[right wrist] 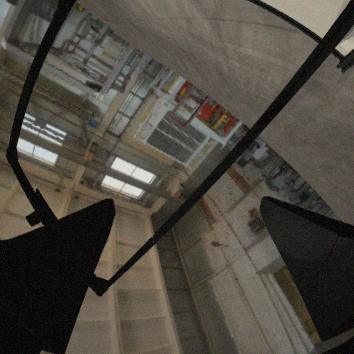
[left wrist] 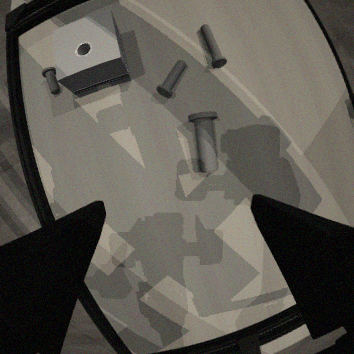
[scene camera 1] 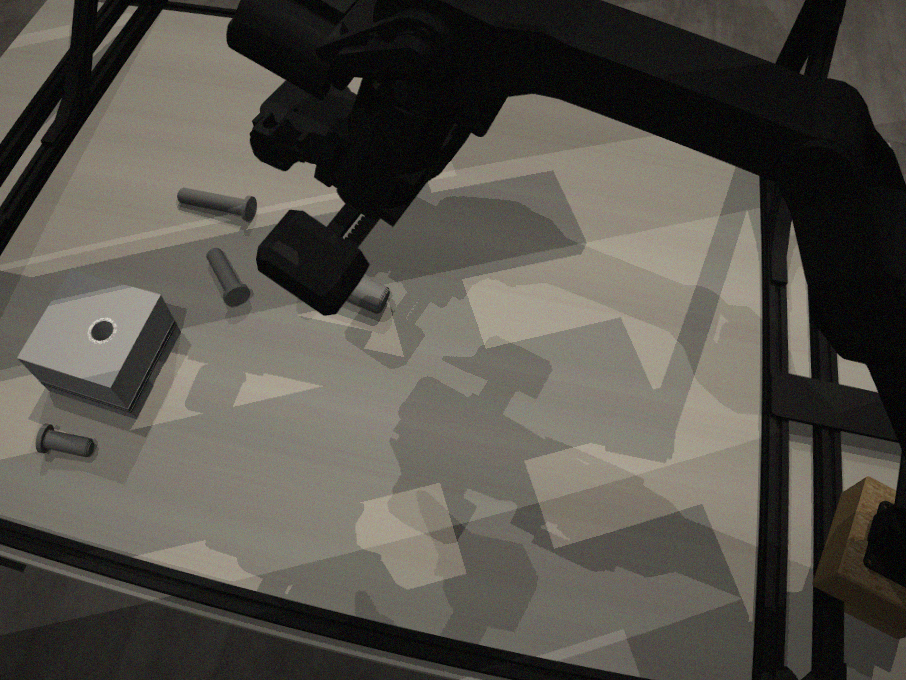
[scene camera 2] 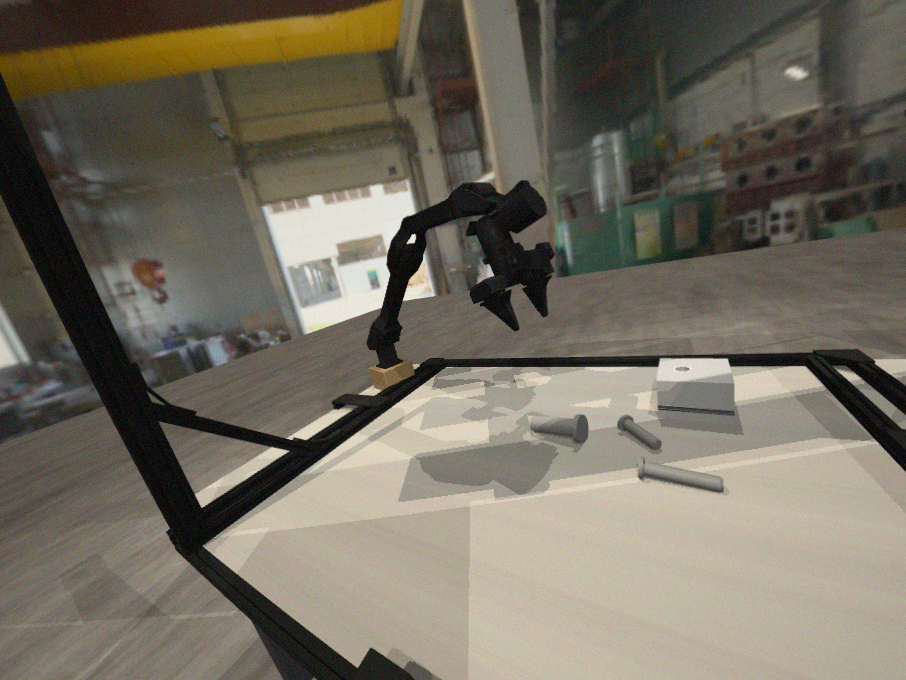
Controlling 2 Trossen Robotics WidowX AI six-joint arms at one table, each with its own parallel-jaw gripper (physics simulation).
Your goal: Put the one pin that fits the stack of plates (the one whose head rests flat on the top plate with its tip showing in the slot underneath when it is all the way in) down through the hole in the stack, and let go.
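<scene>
The grey stack of plates (scene camera 1: 73, 347) (scene camera 2: 698, 393) (left wrist: 102, 52) stands with its round hole facing up. Four grey pins lie on their sides. The thickest pin (scene camera 1: 369, 294) (scene camera 2: 553, 426) (left wrist: 205, 145) is partly hidden by the left gripper in scene camera 1. A medium pin (scene camera 1: 225, 272) (scene camera 2: 641, 432) (left wrist: 173, 77) and a long pin (scene camera 1: 210, 199) (scene camera 2: 682, 476) (left wrist: 212, 45) lie near it. The smallest pin (scene camera 1: 69, 442) (left wrist: 52, 81) lies beside the stack. My left gripper (scene camera 2: 532, 322) (left wrist: 178, 205) is open and empty, above the table. My right gripper (right wrist: 188, 205) is open and empty, away from the table.
Black rails edge the table, one of them (scene camera 1: 307, 614) along the front in scene camera 1. A black frame post (scene camera 2: 87, 322) rises at the left in scene camera 2. The left arm's wooden base block (scene camera 1: 848, 545) (scene camera 2: 392, 374) sits outside the side rail. Patchy shadows cross the table.
</scene>
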